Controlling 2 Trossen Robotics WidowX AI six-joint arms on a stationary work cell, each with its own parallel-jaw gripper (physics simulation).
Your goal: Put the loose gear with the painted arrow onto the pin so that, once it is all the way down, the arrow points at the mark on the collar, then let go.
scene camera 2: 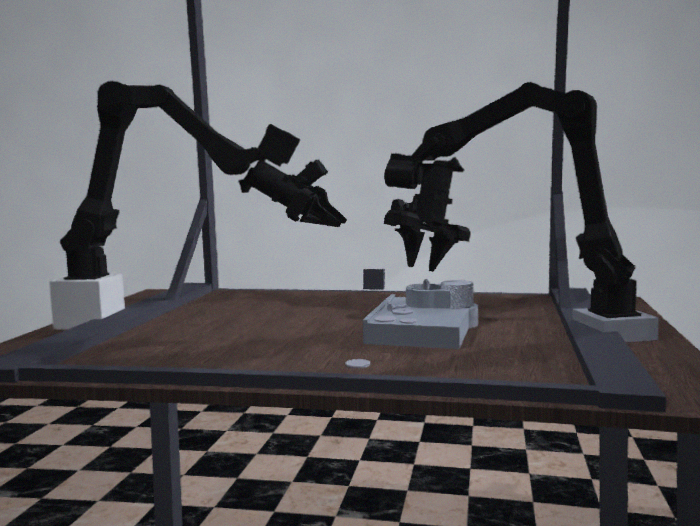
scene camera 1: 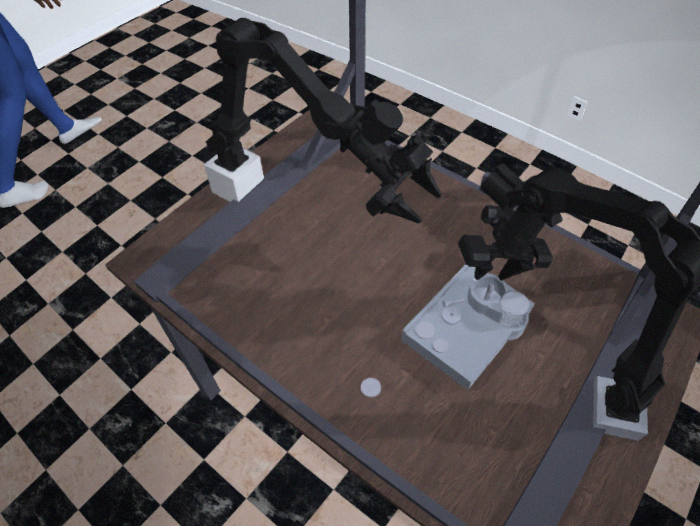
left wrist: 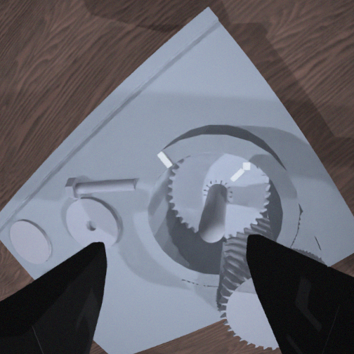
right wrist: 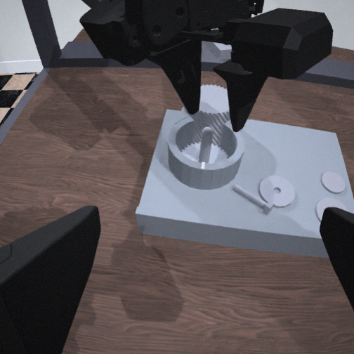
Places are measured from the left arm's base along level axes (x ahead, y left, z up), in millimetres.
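Pixels of known places: left gripper, between the fingertips: (scene camera 2: 420, 269) (scene camera 1: 487, 278); right gripper, between the fingertips: (scene camera 2: 343, 223) (scene camera 1: 430, 209); left arm's base, origin of its link: (scene camera 2: 613, 313) (scene camera 1: 622, 404); right arm's base, origin of its link: (scene camera 2: 87, 277) (scene camera 1: 231, 160).
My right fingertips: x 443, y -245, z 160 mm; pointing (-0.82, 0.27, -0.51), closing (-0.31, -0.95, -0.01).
Observation:
For each thing: its middle in the pictures, then the offset to it from my right fingertips. "pt": a spot on its surface instead.
- pin, middle of its body: (scene camera 1: 487, 297) 156 mm down, 152 mm back, 69 mm left
- collar, a spot on its surface: (scene camera 2: 427, 297) pt 140 mm down, 142 mm back, 109 mm left
- grey base, a spot on its surface: (scene camera 1: 469, 356) pt 162 mm down, 136 mm back, 214 mm left
- disc, middle of its body: (scene camera 2: 357, 363) (scene camera 1: 370, 387) 199 mm down, 39 mm ahead, 311 mm left
The gear with the painted arrow (left wrist: 195, 175) (right wrist: 216, 154) sits around the pin (left wrist: 214, 215) (right wrist: 205, 142) (scene camera 1: 490, 291), inside the collar (left wrist: 290, 200) (right wrist: 205, 177) (scene camera 2: 427, 297). In the left wrist view the arrow (left wrist: 241, 171) points up and right, while the collar's white mark (left wrist: 165, 159) (right wrist: 203, 165) is at upper left, roughly a quarter turn apart. Whether the gear is fully down is unclear. My left gripper (scene camera 1: 491, 277) (scene camera 2: 422, 268) (left wrist: 176, 250) (right wrist: 214, 120) is open and empty above the collar. My right gripper (scene camera 1: 428, 208) (scene camera 2: 342, 223) (right wrist: 213, 219) is open and empty, high above the table.
A tall toothed gear (scene camera 1: 514, 303) (scene camera 2: 461, 291) (left wrist: 250, 315) stands beside the collar. The grey base (scene camera 1: 469, 356) (right wrist: 200, 225) also carries a bolt (left wrist: 105, 186) (right wrist: 250, 196), a holed disc (left wrist: 93, 220) (right wrist: 277, 191) and flat discs. Another disc (scene camera 1: 370, 387) (scene camera 2: 357, 363) lies on the table.

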